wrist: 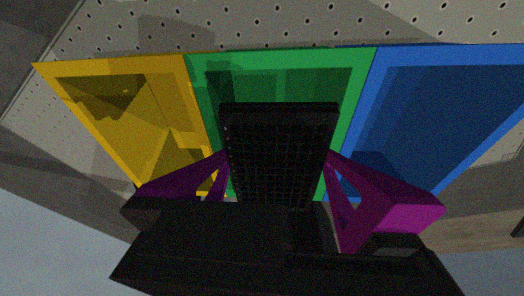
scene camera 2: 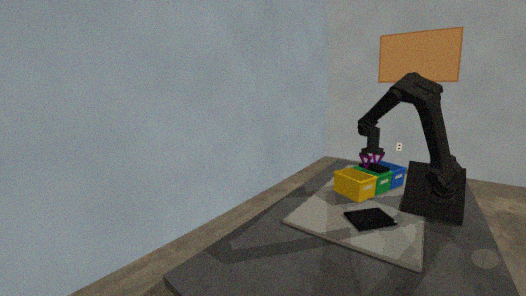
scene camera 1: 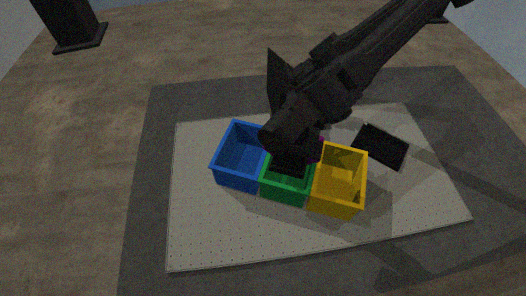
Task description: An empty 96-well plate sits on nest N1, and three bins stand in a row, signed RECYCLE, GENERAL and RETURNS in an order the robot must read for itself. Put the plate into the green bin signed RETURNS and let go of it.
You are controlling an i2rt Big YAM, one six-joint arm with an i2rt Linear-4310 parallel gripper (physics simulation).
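Seen in the pictures: gripper, fingertip midpoint: (wrist: 275,152) (scene camera 2: 370,167) (scene camera 1: 290,158); arm's base at its link origin: (scene camera 2: 442,191) (scene camera 1: 296,81).
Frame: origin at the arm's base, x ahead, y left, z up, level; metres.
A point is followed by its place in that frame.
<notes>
The black 96-well plate (scene camera 1: 289,167) @[x 0.335, y -0.130, z 0.031 m] (scene camera 2: 378,168) @[x 0.268, y -0.074, z 0.036 m] (wrist: 280,150) @[x 0.315, y -0.127, z 0.034 m] is held level between the magenta fingers of my gripper (scene camera 2: 372,162) @[x 0.308, y -0.118, z 0.024 m] (wrist: 275,152) @[x 0.308, y -0.118, z 0.024 m], which is shut on its two long sides. The plate is over the green bin (scene camera 1: 282,195) @[x 0.373, y -0.152, z -0.039 m] (scene camera 2: 383,183) @[x 0.236, y -0.071, z -0.036 m] (wrist: 280,59) @[x 0.370, y -0.157, z 0.012 m], at about rim height in scene camera 2; the exact gap to the rim cannot be told. The green bin stands in the middle of the row and part of its opening is hidden under the plate. Its white label shows in scene camera 2, too small to read. In scene camera 1 the arm hides most of the fingers.
The yellow bin (scene camera 1: 332,207) @[x 0.436, y -0.042, z -0.030 m] (scene camera 2: 354,186) @[x 0.353, y 0.075, z -0.018 m] (wrist: 145,62) @[x 0.420, y -0.072, z 0.013 m] and blue bin (scene camera 1: 232,180) @[x 0.305, y -0.269, z -0.035 m] (scene camera 2: 397,177) @[x 0.174, y -0.177, z -0.030 m] (wrist: 450,55) @[x 0.316, y -0.249, z 0.012 m] adjoin the green one on either side. A flat black nest (scene camera 1: 381,147) @[x 0.273, y 0.209, z -0.076 m] (scene camera 2: 370,219) @[x 0.257, y 0.231, z -0.076 m] lies on the pale perforated board (scene camera 1: 210,240) @[x 0.433, y -0.351, z -0.087 m] (scene camera 2: 320,212) @[x 0.450, y 0.252, z -0.087 m], beyond the yellow bin.
</notes>
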